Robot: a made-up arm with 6 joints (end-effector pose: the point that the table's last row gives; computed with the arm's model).
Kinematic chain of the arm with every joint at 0, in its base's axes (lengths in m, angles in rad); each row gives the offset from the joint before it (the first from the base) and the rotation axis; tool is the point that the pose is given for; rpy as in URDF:
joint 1: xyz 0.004 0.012 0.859 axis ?
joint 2: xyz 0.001 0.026 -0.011 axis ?
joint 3: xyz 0 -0.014 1.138 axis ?
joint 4: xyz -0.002 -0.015 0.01 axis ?
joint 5: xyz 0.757 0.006 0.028 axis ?
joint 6: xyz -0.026 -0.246 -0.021 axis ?
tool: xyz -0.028 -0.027 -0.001 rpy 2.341 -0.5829 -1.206
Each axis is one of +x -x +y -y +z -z.
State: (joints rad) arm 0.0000 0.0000 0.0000 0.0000 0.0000 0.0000
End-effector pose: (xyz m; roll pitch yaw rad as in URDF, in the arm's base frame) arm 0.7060 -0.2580 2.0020 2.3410 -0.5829 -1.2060
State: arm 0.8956 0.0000 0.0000 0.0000 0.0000 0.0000
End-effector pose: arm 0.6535 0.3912 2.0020 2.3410 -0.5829 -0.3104
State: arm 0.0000 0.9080 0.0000 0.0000 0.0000 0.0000
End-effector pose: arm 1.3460 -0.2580 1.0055 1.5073 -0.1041 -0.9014
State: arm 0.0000 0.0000 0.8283 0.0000 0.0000 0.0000
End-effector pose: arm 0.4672 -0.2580 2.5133 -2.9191 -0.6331 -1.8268
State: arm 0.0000 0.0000 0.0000 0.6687 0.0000 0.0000
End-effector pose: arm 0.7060 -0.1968 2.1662 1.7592 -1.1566 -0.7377
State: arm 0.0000 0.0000 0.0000 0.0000 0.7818 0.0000
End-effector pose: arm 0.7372 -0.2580 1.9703 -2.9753 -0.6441 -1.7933
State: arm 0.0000 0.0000 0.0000 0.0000 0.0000 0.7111
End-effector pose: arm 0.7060 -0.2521 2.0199 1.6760 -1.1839 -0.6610
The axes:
joint 1: +z
joint 2: +y
joint 3: -y
joint 4: -x
joint 5: -y
joint 6: -x

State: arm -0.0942 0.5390 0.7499 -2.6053 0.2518 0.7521
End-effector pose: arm 1.3193 0.1037 1.8421 -3.0126 1.1394 -1.0202
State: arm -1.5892 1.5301 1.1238 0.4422 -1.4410 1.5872
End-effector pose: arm -0.2162 -1.8890 0.7684 0.7660 0.7769 -0.9502
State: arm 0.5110 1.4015 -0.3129 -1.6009 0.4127 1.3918
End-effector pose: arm 0.6951 0.3916 0.3774 0.6739 -0.0198 -0.6678
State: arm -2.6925 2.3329 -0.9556 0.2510 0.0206 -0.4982
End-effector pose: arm -0.2171 0.1940 0.0980 -0.8336 0.3066 1.6514
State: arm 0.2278 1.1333 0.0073 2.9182 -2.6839 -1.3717
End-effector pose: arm 1.2545 0.5649 0.6118 -2.2173 -0.3869 2.3725
